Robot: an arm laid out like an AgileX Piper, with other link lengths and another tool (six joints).
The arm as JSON. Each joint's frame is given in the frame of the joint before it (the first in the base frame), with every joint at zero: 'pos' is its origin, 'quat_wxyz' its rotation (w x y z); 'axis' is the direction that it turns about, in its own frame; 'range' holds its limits. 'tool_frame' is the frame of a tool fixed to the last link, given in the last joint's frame.
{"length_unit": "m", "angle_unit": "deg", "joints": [
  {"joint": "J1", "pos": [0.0, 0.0, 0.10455], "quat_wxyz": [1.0, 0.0, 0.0, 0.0], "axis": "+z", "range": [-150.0, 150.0]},
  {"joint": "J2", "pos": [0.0, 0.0, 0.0], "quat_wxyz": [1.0, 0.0, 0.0, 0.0], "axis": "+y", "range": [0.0, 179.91]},
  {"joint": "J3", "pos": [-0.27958, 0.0, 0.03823], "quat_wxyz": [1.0, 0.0, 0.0, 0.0], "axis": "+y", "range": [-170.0, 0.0]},
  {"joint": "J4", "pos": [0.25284, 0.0, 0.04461], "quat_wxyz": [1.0, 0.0, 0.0, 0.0], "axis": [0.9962, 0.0, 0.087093], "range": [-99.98, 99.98]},
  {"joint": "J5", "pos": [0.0, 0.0, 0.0], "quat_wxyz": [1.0, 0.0, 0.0, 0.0], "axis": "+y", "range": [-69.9, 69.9]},
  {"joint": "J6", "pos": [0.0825, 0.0, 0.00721], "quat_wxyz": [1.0, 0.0, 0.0, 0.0], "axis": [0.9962, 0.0, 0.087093], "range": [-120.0, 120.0]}
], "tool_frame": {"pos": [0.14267, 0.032, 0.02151], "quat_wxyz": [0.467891, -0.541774, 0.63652, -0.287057]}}
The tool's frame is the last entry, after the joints.
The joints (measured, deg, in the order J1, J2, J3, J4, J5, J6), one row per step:
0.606 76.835 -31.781 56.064 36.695 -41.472
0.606 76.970 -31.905 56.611 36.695 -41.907
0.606 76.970 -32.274 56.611 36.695 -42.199
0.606 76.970 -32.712 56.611 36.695 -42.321
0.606 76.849 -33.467 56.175 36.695 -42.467
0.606 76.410 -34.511 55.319 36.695 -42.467
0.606 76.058 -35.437 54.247 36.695 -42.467
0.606 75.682 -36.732 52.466 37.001 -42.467
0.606 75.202 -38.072 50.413 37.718 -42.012
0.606 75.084 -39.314 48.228 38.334 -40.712
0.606 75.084 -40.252 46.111 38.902 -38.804
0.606 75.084 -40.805 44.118 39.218 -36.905
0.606 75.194 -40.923 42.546 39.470 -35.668
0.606 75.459 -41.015 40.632 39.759 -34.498
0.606 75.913 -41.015 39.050 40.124 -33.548
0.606 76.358 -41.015 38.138 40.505 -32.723
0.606 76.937 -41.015 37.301 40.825 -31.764
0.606 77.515 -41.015 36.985 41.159 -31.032
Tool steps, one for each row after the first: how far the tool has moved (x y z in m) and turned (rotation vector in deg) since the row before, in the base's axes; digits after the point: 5 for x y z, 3 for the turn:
0.00122 0.00064 0.00096 0.247 -0.203 -0.017
0.00178 0.00008 0.00194 -0.113 -0.516 0.224
0.00222 0.00005 0.00235 -0.045 -0.499 0.093
0.00319 -0.00037 0.00387 -0.391 -0.953 0.384
0.00411 -0.00083 0.00636 -0.662 -1.490 0.523
0.00311 -0.00111 0.00495 -0.851 -1.287 0.634
0.00292 -0.00124 0.00587 -1.307 -1.502 1.218
0.00162 -0.00088 0.00620 -1.194 -1.170 1.248
0.00179 -0.00168 0.00365 -1.015 -0.362 0.559
0.00100 -0.00203 0.00151 -0.742 0.314 -0.023
0.00028 -0.00260 -0.00040 -0.762 0.510 -0.284
-0.00132 -0.00214 -0.00281 -0.739 0.706 -0.046
-0.00191 -0.00275 -0.00442 -1.071 0.873 0.177
-0.00237 -0.00217 -0.00533 -0.870 1.116 0.219
-0.00183 -0.00104 -0.00403 -0.346 1.072 -0.013
-0.00152 -0.00108 -0.00449 -0.259 1.212 -0.201
-0.00120 -0.00010 -0.00357 0.096 1.135 -0.277

